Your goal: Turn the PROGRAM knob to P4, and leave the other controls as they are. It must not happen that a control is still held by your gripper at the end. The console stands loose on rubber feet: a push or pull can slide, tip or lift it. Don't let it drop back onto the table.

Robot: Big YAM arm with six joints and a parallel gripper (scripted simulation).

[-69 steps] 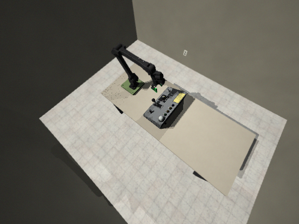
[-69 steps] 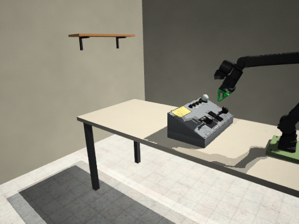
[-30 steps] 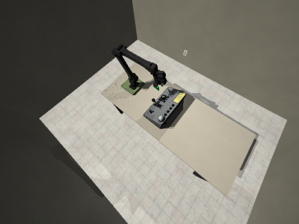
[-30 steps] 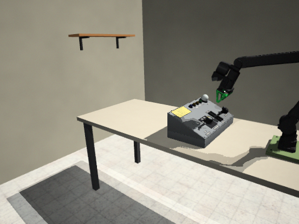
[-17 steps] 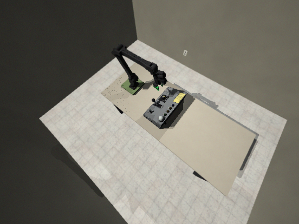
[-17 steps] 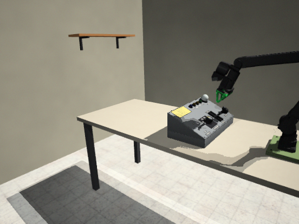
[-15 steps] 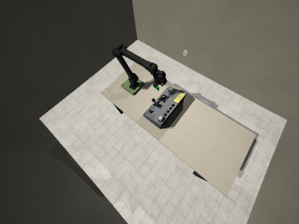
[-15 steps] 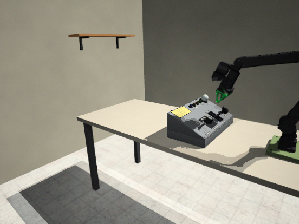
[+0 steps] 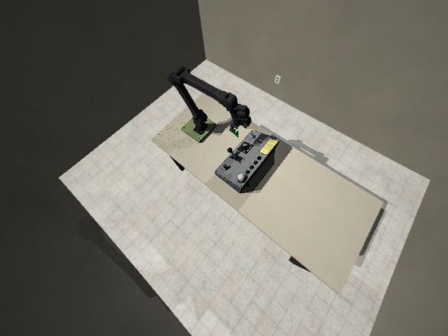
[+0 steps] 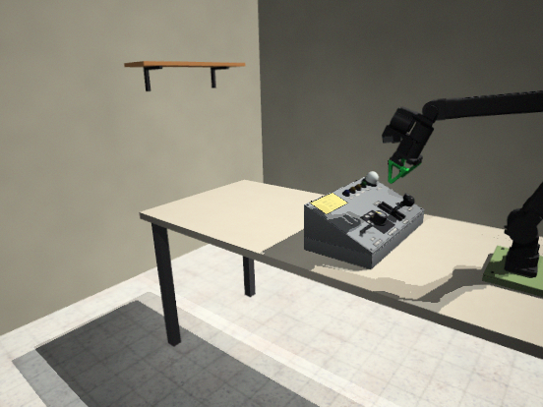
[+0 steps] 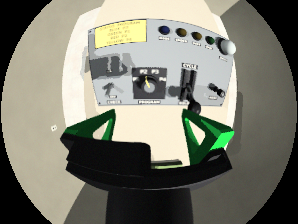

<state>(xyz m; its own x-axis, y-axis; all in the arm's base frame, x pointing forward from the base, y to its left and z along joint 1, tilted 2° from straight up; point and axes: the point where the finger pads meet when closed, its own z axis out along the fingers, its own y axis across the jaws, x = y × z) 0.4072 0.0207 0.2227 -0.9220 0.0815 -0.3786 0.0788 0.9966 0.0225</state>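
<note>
My gripper is now 17 cm above the grey console, 7 cm to the left of it and 7 cm short of it. Also, from my hand: toggle 15 cm below, 11 cm to the left, 5 cm ahead; then black lever 14 cm below, 12 cm to the right, 1 cm ahead.
</note>
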